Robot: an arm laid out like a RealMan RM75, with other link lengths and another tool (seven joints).
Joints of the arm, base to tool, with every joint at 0 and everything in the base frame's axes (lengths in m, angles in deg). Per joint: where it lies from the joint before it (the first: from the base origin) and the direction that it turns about. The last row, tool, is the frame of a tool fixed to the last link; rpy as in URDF.
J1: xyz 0.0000 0.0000 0.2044 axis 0 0 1
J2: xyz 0.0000 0.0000 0.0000 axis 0 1 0
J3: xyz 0.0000 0.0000 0.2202 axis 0 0 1
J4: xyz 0.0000 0.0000 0.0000 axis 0 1 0
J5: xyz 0.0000 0.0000 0.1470 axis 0 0 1
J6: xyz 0.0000 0.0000 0.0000 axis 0 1 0
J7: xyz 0.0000 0.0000 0.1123 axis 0 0 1
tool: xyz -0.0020 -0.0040 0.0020 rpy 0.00 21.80 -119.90
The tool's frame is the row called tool.
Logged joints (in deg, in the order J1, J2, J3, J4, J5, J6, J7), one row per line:
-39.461 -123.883 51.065 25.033 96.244 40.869 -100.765
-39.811 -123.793 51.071 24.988 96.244 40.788 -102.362
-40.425 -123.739 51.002 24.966 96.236 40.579 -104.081
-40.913 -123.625 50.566 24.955 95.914 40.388 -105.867
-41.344 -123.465 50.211 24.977 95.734 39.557 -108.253
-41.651 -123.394 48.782 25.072 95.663 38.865 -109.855
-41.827 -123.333 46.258 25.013 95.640 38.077 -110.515
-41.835 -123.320 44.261 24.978 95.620 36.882 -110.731
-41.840 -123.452 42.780 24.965 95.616 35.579 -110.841
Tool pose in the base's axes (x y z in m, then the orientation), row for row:
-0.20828 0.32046 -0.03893 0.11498 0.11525 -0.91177 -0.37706
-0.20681 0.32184 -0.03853 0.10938 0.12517 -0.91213 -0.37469
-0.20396 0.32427 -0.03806 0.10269 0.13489 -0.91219 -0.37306
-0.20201 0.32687 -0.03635 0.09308 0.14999 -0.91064 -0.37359
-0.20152 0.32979 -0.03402 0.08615 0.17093 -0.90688 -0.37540
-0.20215 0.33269 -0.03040 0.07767 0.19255 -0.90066 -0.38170
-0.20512 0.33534 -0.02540 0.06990 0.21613 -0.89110 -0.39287
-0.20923 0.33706 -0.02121 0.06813 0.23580 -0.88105 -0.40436
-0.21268 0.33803 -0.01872 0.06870 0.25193 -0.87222 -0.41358
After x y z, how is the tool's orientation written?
As a quaternion, w x y z.
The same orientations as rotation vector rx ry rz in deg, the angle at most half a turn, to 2 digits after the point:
19.35 -153.09 -63.31
21.09 -153.65 -63.12
22.81 -154.26 -63.09
25.51 -154.86 -63.53
29.19 -154.85 -64.10
33.04 -154.56 -65.50
37.26 -153.63 -67.73
40.70 -152.06 -69.79
43.47 -150.48 -71.35

